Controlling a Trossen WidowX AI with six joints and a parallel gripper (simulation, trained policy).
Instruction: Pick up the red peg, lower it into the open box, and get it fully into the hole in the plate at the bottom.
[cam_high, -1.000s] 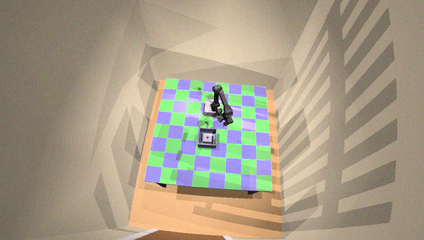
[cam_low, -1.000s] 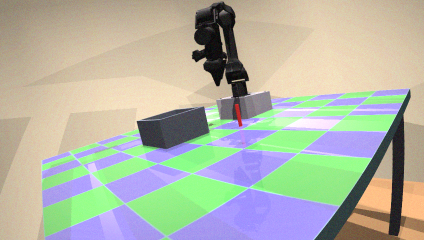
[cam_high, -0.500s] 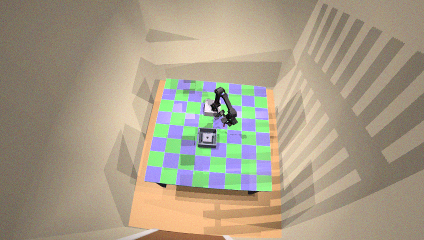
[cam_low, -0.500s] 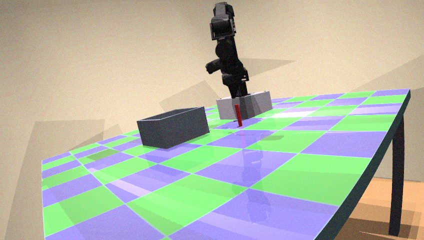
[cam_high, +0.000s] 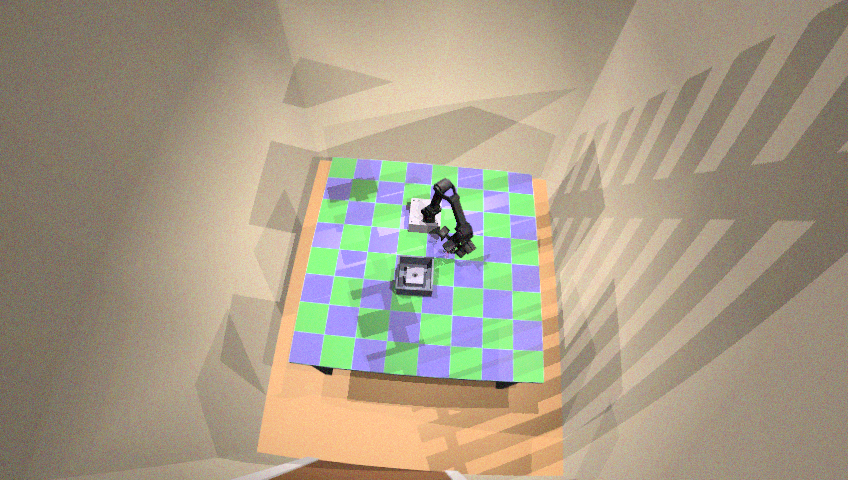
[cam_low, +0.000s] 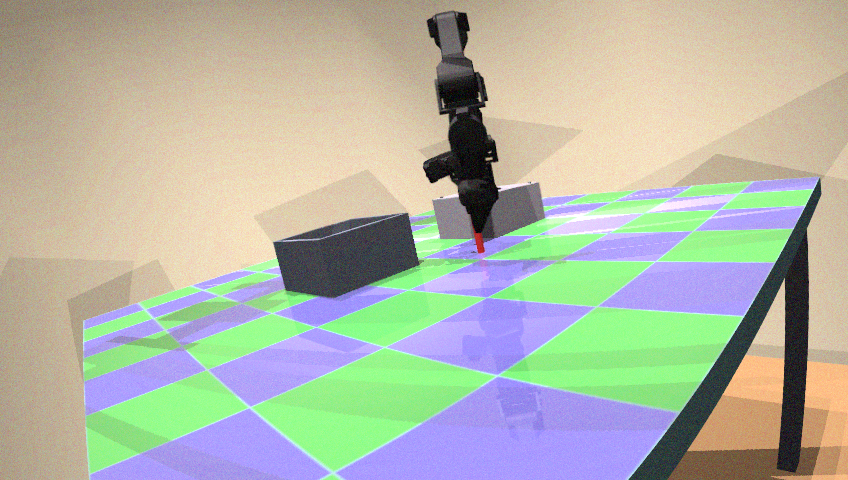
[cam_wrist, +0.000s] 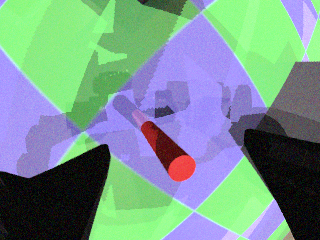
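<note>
My gripper tip is 1 cm to the right of the red peg and 1 cm above it. From my gripper tip the other things lie so: dark grey box 18 cm ahead, 17 cm to the right, 3 cm below; then light grey plate 18 cm ahead, 17 cm to the right, 1 cm below.
</note>
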